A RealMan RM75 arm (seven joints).
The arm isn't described. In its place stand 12 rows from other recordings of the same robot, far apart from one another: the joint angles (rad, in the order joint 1, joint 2, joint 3, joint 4, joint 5, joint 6, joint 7), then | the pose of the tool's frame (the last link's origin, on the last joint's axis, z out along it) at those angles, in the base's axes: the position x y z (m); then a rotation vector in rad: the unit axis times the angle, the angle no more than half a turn.
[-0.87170, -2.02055, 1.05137, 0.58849, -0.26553, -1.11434, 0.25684] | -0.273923 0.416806 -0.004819 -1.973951 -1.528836 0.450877
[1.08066, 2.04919, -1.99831, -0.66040, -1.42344, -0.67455, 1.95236] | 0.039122 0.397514 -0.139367 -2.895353 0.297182 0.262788
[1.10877, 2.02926, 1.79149, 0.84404, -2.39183, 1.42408, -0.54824] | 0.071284 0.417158 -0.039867 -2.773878 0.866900 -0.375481
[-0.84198, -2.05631, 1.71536, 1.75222, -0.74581, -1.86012, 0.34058] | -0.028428 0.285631 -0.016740 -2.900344 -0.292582 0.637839
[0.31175, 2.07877, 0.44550, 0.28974, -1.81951, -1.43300, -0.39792] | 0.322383 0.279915 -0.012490 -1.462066 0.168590 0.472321
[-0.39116, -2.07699, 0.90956, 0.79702, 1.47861, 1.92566, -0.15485] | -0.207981 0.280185 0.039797 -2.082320 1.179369 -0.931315
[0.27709, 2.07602, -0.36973, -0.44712, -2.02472, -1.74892, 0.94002] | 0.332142 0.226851 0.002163 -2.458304 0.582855 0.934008
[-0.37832, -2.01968, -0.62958, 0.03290, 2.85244, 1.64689, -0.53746] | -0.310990 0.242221 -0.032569 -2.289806 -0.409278 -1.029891
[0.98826, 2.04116, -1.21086, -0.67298, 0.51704, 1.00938, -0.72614] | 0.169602 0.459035 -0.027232 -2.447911 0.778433 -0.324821
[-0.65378, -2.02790, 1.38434, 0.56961, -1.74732, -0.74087, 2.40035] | -0.223251 0.422330 -0.039571 -2.415011 0.207817 -0.161105
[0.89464, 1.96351, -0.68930, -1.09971, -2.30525, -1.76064, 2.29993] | 0.128328 0.411224 0.102268 -2.732388 0.958761 0.298768
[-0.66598, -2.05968, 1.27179, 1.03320, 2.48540, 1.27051, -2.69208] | -0.209988 0.392289 -0.013335 -2.374798 -1.308012 0.180200
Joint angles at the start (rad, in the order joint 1, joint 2, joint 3, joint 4, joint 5, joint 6, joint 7):
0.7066 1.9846 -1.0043 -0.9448 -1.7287 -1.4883 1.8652
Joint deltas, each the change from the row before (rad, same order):
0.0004 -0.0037 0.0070 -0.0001 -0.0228 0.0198 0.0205
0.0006 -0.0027 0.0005 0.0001 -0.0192 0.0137 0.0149
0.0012 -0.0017 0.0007 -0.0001 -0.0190 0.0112 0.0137
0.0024 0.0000 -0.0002 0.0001 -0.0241 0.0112 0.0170
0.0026 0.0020 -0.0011 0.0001 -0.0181 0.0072 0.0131
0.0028 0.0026 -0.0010 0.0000 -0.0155 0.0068 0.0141
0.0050 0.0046 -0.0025 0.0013 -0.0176 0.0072 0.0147
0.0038 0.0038 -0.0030 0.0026 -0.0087 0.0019 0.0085
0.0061 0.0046 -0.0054 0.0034 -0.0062 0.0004 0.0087
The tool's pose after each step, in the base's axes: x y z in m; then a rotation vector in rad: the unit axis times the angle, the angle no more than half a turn. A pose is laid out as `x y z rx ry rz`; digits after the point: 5 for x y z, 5 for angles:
0.13563 0.40096 0.05218 -2.77573 0.56094 0.75570
0.13855 0.40326 0.05252 -2.76317 0.58410 0.72843
0.14100 0.40519 0.05256 -2.75308 0.60409 0.70294
0.14340 0.40699 0.05153 -2.74505 0.62782 0.67239
0.14453 0.40796 0.04982 -2.74188 0.64525 0.65100
0.14515 0.40884 0.04809 -2.73845 0.66354 0.63435
0.14501 0.40968 0.04505 -2.73805 0.68180 0.61592
0.14441 0.40965 0.04227 -2.74256 0.69345 0.60704
0.14242 0.40941 0.03868 -2.75210 0.70280 0.60058

